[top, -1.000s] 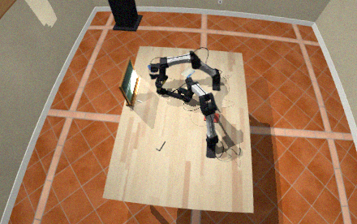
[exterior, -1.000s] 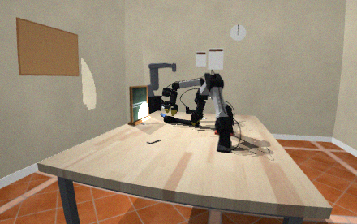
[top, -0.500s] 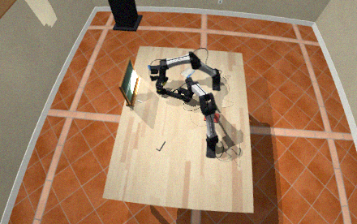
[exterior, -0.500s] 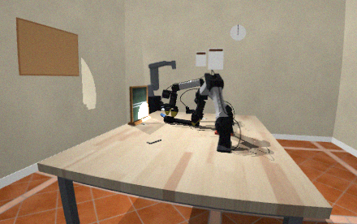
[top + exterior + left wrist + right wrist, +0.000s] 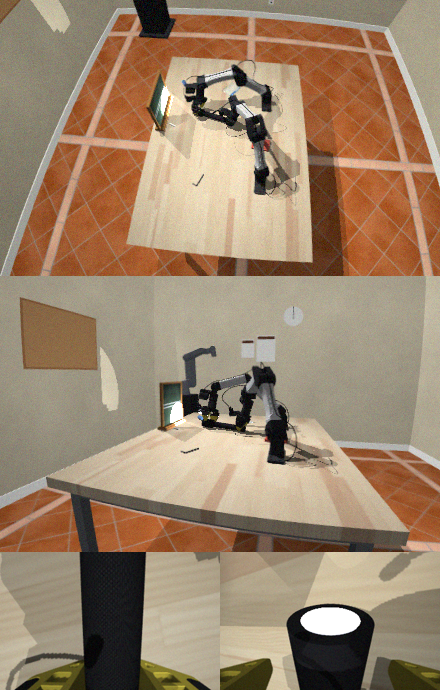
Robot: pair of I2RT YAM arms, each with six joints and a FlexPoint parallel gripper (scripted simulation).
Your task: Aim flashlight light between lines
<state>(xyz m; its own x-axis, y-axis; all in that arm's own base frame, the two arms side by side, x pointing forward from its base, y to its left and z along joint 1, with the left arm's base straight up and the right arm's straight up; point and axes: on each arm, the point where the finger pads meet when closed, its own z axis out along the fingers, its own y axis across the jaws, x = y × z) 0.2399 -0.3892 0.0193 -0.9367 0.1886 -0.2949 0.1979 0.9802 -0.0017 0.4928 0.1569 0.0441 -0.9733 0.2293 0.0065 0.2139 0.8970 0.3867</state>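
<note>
Right now the flashlight head is 10 mm to the left of my right hand, 10 mm below it and 10 mm behind it. Also, from my right hand: white stick: 180 mm ahead, 130 mm to the left, 40 mm below; green board: 260 mm ahead, 110 mm above, 40 mm to the left; blue screwdriver: 200 mm to the right, 120 mm ahead, 30 mm below.
</note>
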